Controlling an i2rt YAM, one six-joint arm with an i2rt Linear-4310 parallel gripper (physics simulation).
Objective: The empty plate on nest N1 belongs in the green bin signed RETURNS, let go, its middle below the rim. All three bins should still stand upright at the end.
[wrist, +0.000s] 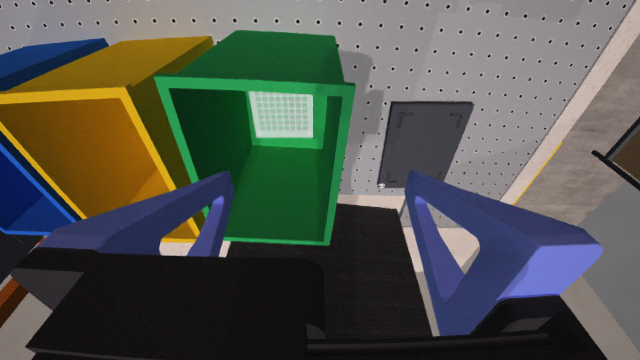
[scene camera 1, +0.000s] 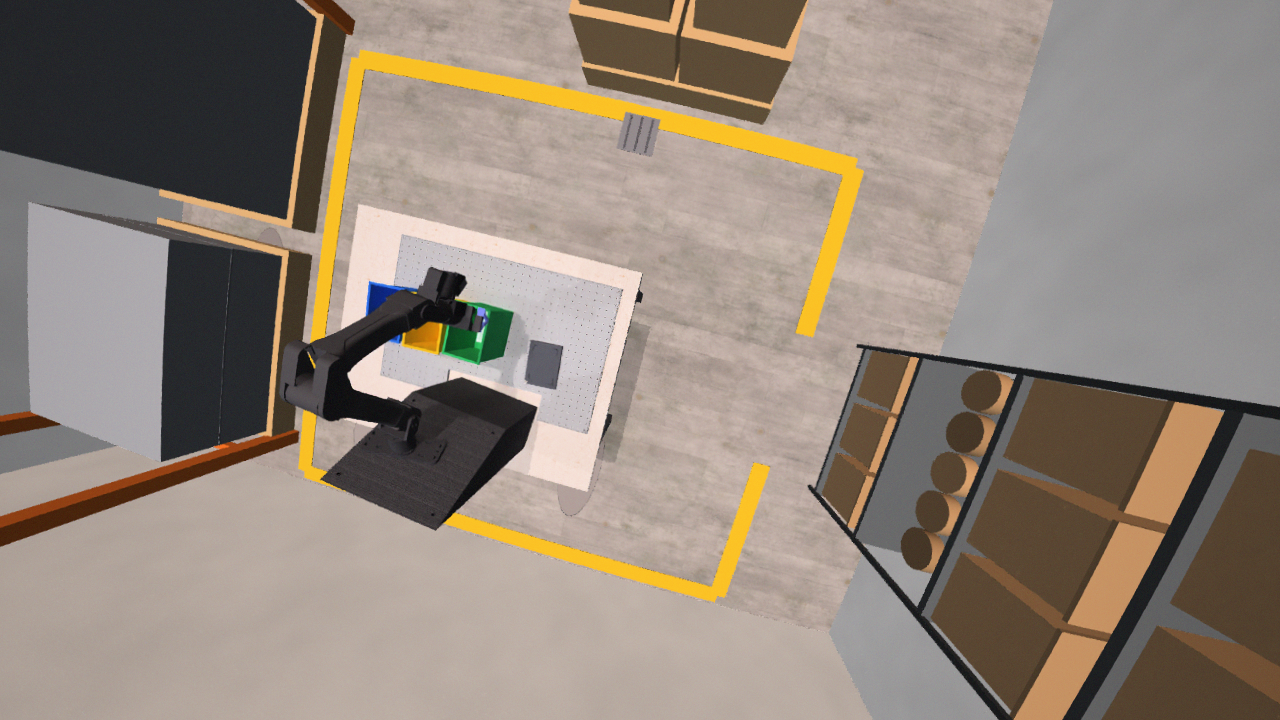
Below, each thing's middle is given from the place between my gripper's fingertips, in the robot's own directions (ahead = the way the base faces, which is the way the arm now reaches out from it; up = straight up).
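Labels:
The green bin (scene camera 1: 458,343) is 60 mm to the left of my hand, 40 mm behind it and 150 mm below it, and going by their middles it is the nearest to my hand of the things named here. The yellow bin (scene camera 1: 430,337) sits 10 mm behind my hand, 200 mm to the left of it and 150 mm below it. As for the dark nest (scene camera 1: 543,365), it is 130 mm to the right of my hand, 170 mm behind it and 230 mm below it. Of these, measured to their middles, the dark nest is the farthest from my hand. I also see the gridded plate (wrist: 275,115), which is 60 mm to the left of my hand, 30 mm behind it and 230 mm below it.

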